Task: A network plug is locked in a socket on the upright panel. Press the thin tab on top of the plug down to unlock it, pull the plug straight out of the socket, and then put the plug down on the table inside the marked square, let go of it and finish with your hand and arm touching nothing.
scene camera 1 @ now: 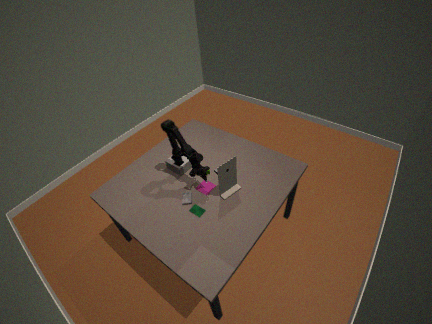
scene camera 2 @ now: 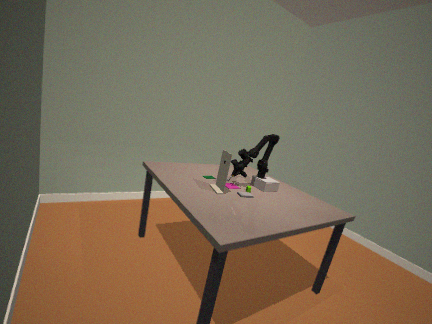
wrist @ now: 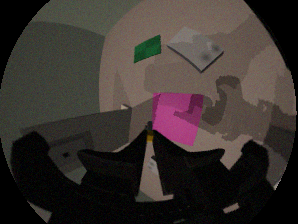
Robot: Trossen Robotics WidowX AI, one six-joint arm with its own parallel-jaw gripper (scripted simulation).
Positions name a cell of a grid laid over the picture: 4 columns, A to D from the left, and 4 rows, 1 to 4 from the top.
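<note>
Wrist view: a magenta square (wrist: C3) and my gripper (wrist: C3) are visible.
</note>
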